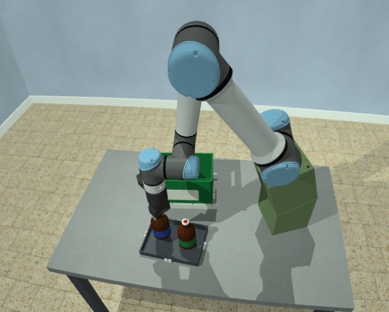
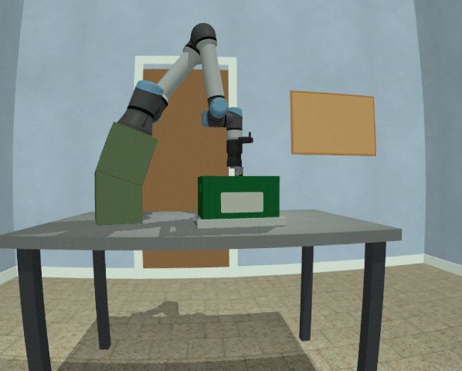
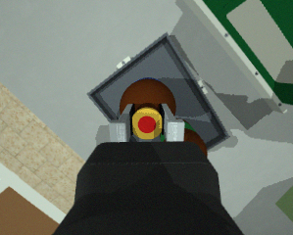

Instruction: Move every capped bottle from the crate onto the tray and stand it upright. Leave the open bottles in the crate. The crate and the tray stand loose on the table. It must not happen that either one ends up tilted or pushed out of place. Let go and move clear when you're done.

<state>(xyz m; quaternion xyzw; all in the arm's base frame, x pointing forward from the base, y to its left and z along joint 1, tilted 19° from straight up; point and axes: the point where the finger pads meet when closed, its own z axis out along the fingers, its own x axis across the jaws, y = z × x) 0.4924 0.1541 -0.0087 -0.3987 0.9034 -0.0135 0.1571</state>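
My gripper is now 17 cm above the dark grey tray, 5 cm past it and 1 cm to the right of it. From my hand the other things lie so: green crate (28 cm to the right, 10 cm below, 6 cm behind).
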